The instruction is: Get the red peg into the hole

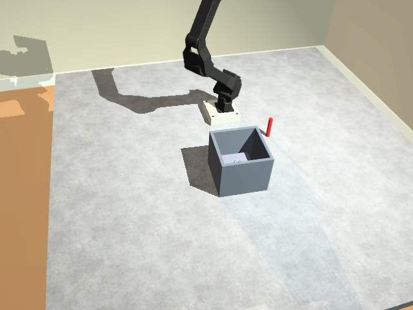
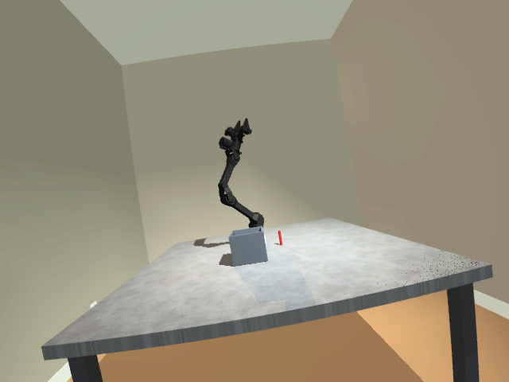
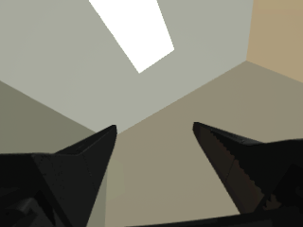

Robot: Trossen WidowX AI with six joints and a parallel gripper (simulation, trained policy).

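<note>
Right now the red peg is 73 cm below my gripper tip, 12 cm ahead of it and 10 cm to the left of it. Round my gripper tip: plate: 73 cm below, 29 cm ahead, 7 cm to the right.
</note>
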